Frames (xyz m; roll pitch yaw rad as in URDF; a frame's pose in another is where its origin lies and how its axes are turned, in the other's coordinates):
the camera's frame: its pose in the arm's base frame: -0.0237 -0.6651 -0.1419 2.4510 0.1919 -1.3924
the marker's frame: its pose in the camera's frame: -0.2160 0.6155 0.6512 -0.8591 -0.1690 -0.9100
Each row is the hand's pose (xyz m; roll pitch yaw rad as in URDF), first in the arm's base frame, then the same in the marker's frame.
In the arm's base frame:
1: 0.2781 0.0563 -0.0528 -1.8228 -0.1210 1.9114
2: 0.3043 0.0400 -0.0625 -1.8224 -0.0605 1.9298
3: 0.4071 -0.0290 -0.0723 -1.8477 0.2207 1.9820
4: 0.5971 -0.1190 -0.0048 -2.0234 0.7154 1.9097
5: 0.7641 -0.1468 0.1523 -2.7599 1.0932 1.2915
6: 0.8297 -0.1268 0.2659 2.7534 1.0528 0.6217
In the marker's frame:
1: 0.3331 0.1116 -1.3444 -0.0350 0.3882 -2.3224
2: 0.3613 0.1261 -1.3510 -0.0115 0.3566 -2.2636
3: 0.4531 0.2043 -1.3804 0.0367 0.2288 -1.9961
4: 0.5462 0.3784 -1.4794 -0.0215 0.1071 -1.5051
5: 0.5372 0.5593 -1.6227 -0.1864 0.1573 -0.9776
6: 0.4841 0.6427 -1.7112 -0.2977 0.2700 -0.6736

